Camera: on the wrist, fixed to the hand. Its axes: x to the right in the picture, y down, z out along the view.
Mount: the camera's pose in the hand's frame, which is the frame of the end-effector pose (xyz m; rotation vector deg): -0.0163 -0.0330 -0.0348 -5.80 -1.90 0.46
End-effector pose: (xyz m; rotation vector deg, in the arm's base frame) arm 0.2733 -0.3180 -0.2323 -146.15 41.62 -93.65
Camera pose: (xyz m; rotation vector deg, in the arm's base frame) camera 0.2498 -0.2744 -0.2218 146.59 -46.57 88.46
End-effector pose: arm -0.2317 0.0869 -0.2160 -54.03 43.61 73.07
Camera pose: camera -0.2004 0.0473 -0.2117 -57.21 38.98 76.98
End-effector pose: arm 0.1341 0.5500 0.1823 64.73 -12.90 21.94
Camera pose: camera 0.1321 0.5664 0.1344 59.38 -15.78 20.41
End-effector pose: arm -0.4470 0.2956 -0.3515 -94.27 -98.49 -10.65
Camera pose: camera -0.4647 0.2571 -0.3237 -99.53 -100.43 -14.13
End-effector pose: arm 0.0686 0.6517 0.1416 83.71 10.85 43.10
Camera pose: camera 0.0484 0.6735 0.1006 78.95 6.79 42.02
